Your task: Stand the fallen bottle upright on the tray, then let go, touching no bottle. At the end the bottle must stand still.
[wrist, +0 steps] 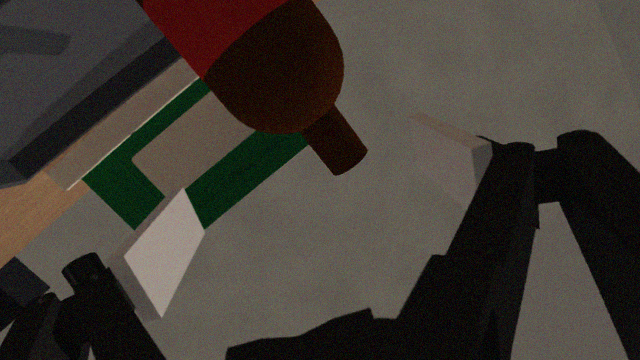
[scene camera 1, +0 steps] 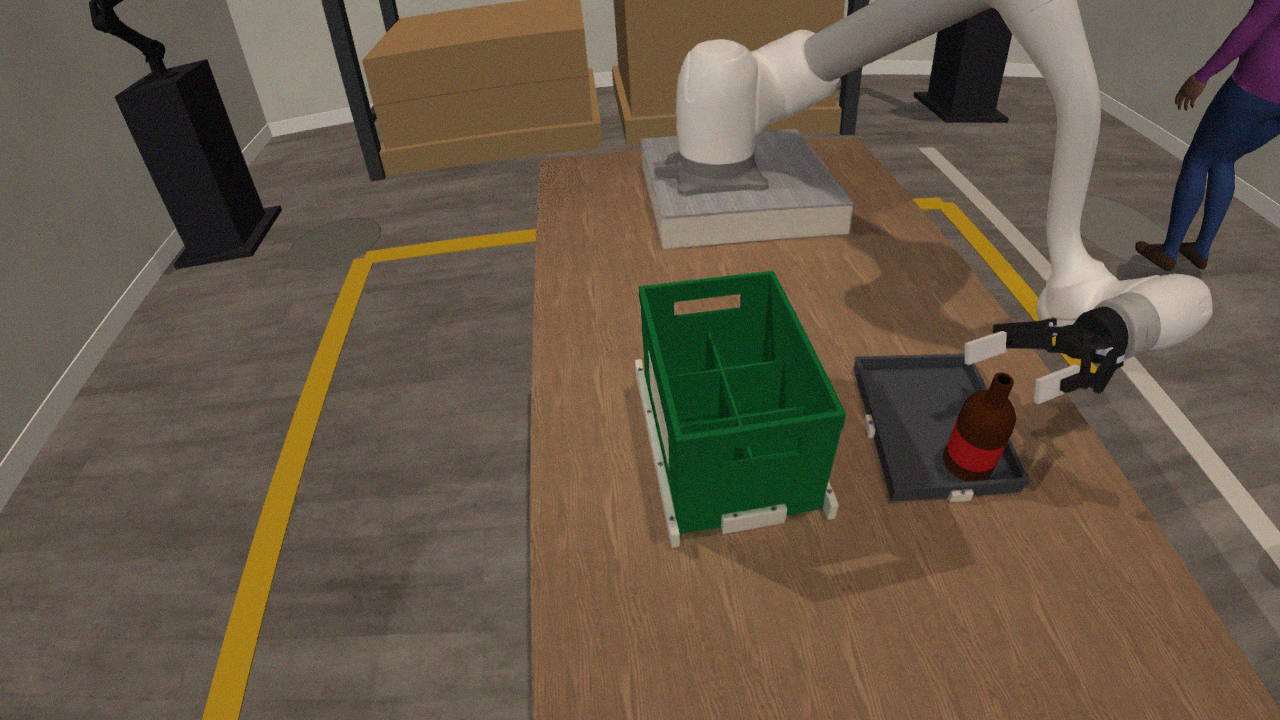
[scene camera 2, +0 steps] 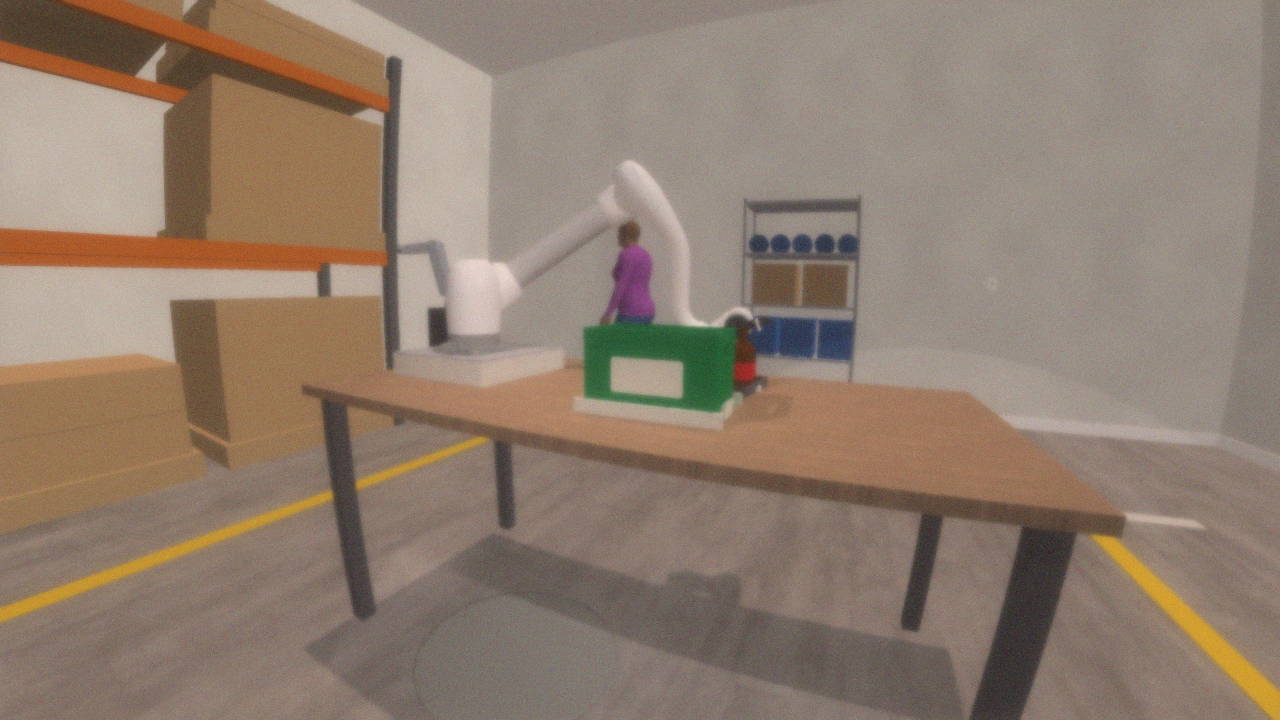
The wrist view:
my gripper: 301,176
brown bottle: 277,74
